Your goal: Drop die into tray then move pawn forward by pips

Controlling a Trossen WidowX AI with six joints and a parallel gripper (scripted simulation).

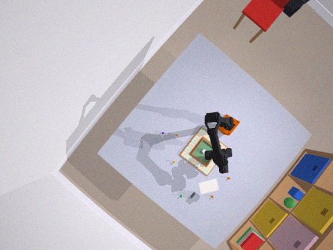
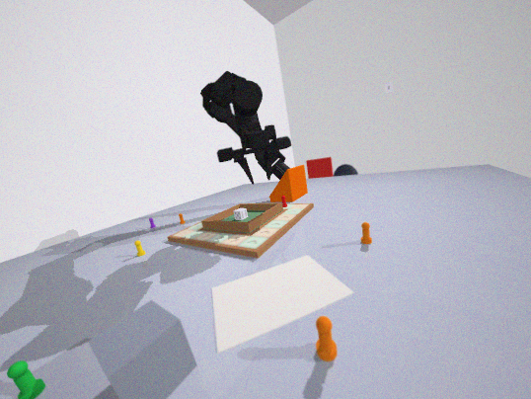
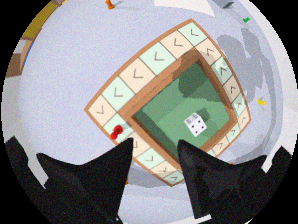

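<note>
The red pawn lies 7 cm behind my gripper tip, 2 cm to the left of it and 7 cm below it. Round my gripper tip: white die (5 cm ahead, 5 cm to the right, 8 cm below); then dice tray (5 cm ahead, 4 cm to the right, 9 cm below); then white card (24 cm ahead, 18 cm to the left, 10 cm below).
</note>
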